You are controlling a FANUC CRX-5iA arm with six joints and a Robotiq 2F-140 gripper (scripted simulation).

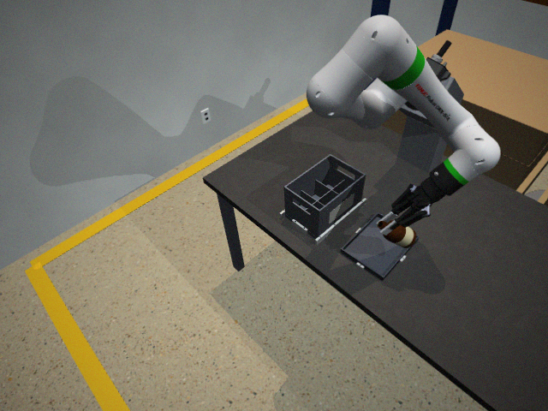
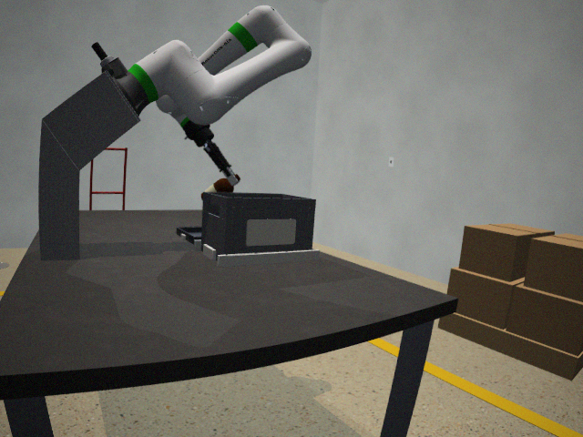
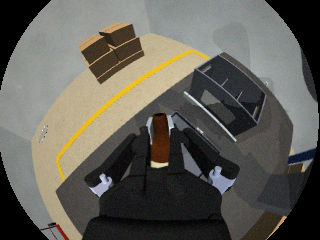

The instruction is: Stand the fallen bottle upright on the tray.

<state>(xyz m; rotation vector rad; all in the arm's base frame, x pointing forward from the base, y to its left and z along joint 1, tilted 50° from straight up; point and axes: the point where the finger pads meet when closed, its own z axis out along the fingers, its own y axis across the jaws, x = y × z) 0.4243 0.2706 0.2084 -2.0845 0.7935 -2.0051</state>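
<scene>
Now: hand 3 cm past the brown bottle, 1 cm to the right of it and 5 cm above it. From my hand the other things lie so: dark crate 2 cm ahead, 32 cm to the right, 13 cm below; then dark tray 5 cm behind, 5 cm to the right, 21 cm below.
</scene>
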